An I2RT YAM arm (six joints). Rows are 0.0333 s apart.
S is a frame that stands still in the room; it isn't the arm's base.
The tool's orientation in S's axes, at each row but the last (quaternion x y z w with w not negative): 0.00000, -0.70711, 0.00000, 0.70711; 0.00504, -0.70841, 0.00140, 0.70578; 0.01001, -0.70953, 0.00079, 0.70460; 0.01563, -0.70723, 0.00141, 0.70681; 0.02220, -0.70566, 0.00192, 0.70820; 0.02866, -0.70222, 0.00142, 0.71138
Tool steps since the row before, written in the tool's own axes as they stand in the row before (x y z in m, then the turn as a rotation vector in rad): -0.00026, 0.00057, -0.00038, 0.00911, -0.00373, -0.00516; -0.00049, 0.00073, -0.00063, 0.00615, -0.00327, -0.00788; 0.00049, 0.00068, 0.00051, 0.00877, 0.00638, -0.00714; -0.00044, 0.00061, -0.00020, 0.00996, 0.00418, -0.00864; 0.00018, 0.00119, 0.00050, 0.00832, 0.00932, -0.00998; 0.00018, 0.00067, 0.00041, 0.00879, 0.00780, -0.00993
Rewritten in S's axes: 0.00038, 0.00057, -0.00026, 0.00516, -0.00373, 0.00911; 0.00063, 0.00074, -0.00048, 0.00789, -0.00323, 0.00616; -0.00052, 0.00067, 0.00050, 0.00698, 0.00637, 0.00890; 0.00019, 0.00062, -0.00043, 0.00853, 0.00419, 0.01005; -0.00054, 0.00117, 0.00022, 0.00969, 0.00941, 0.00855; -0.00044, 0.00064, 0.00021, 0.00971, 0.00788, 0.00896
